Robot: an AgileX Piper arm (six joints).
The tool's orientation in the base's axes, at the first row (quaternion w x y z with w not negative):
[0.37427, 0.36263, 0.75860, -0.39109]
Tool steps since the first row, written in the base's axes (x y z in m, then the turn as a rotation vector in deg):
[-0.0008, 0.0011, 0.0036, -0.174, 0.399, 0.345]
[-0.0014, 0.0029, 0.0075, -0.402, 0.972, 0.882]
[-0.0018, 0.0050, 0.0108, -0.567, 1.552, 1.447]
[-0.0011, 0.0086, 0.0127, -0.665, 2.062, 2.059]
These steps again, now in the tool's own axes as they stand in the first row. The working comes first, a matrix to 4 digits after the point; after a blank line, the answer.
The tool's axes in the first row as the columns of a matrix, in the base's axes (used below as rounded here):
[-0.4568, 0.8429, 0.2842]
[0.2574, 0.4311, -0.8648]
[-0.8515, -0.3219, -0.4139]

[-0.0024, -0.0014, -0.0027, -0.112, -0.086, -0.537]
[-0.0050, -0.0023, -0.0060, -0.317, -0.204, -1.320]
[-0.0071, -0.0028, -0.0093, -0.574, -0.275, -2.102]
[-0.0081, -0.0013, -0.0130, -0.919, -0.334, -2.824]

